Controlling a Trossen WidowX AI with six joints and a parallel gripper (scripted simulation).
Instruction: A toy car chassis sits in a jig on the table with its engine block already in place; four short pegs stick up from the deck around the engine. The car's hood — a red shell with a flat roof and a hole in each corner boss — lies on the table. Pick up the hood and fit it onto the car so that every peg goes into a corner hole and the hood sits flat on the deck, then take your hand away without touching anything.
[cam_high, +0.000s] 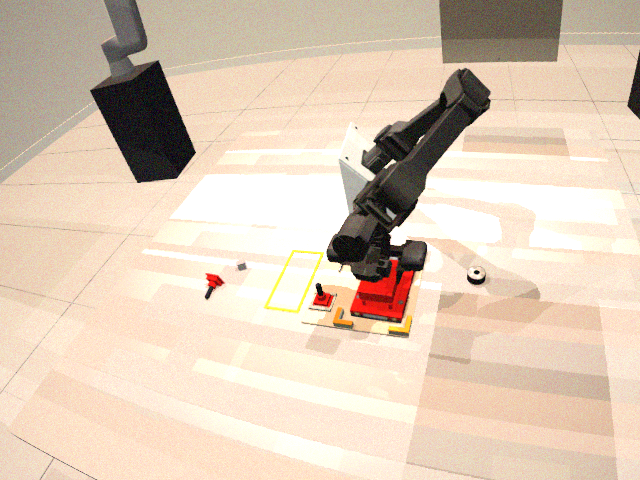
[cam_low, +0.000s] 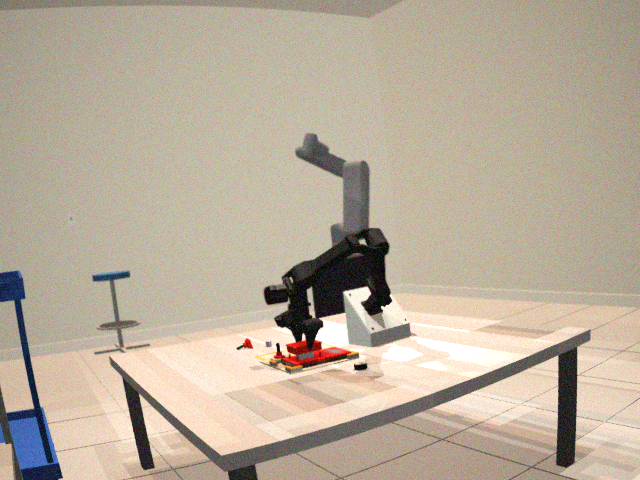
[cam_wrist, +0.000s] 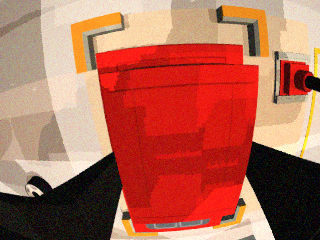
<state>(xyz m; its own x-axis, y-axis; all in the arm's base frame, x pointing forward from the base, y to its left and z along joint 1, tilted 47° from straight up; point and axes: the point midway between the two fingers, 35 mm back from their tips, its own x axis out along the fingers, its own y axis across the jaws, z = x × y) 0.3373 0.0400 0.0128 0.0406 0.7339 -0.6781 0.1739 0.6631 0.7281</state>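
The red hood is 1 cm above my gripper tip. Also, from my gripper tip: black-and-white wheel 20 cm to the left, 5 cm below, 5 cm behind; then grey engine block 3 cm below, 1 cm to the left.
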